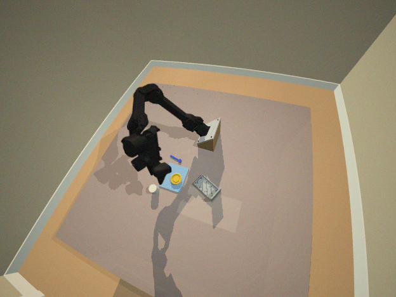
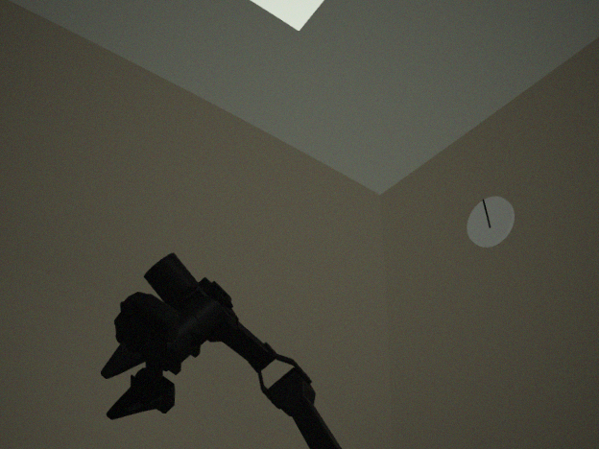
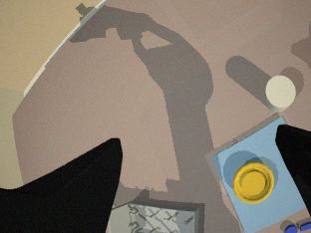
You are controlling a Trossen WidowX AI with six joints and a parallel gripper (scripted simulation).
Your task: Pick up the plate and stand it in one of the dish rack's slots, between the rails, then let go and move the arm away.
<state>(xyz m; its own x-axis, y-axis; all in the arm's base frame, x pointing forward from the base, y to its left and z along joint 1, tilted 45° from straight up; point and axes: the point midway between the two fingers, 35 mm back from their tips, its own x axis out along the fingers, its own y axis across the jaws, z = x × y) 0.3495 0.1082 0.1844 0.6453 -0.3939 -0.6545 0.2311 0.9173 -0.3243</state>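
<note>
My gripper tip is 210 mm above the yellow plate and 70 mm past it. Also, from my gripper tip: light blue mat (230 mm below, 80 mm behind, 20 mm to the right); grey dish rack (210 mm below, 180 mm to the left, 100 mm behind); cream cup (200 mm below, 80 mm to the right, 30 mm ahead).
</note>
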